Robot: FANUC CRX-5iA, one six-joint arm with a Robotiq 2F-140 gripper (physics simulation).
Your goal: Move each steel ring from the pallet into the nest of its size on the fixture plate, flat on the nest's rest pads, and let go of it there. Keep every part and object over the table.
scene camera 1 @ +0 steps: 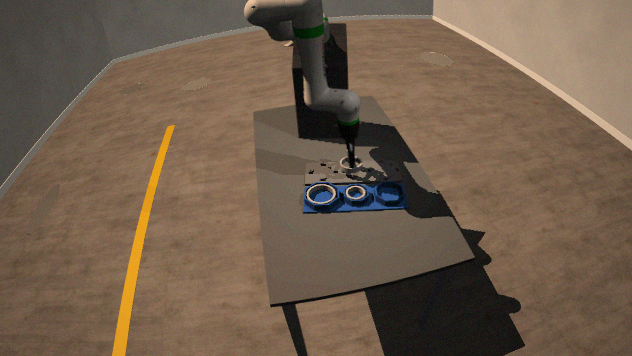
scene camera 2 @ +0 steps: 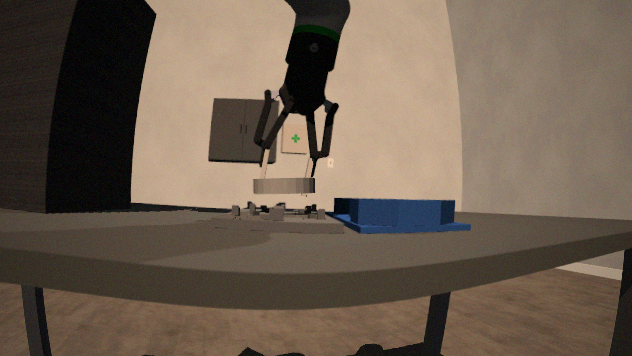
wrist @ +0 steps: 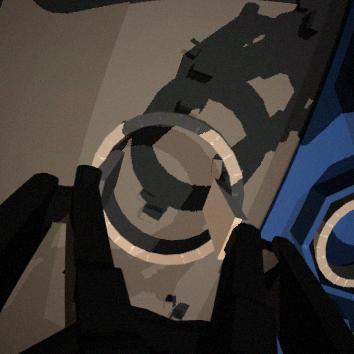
Labels:
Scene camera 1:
grey fixture plate: 380, 170
blue pallet: 372, 205
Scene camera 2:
gripper: 282, 191
blue pallet: 344, 218
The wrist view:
gripper: 164, 181

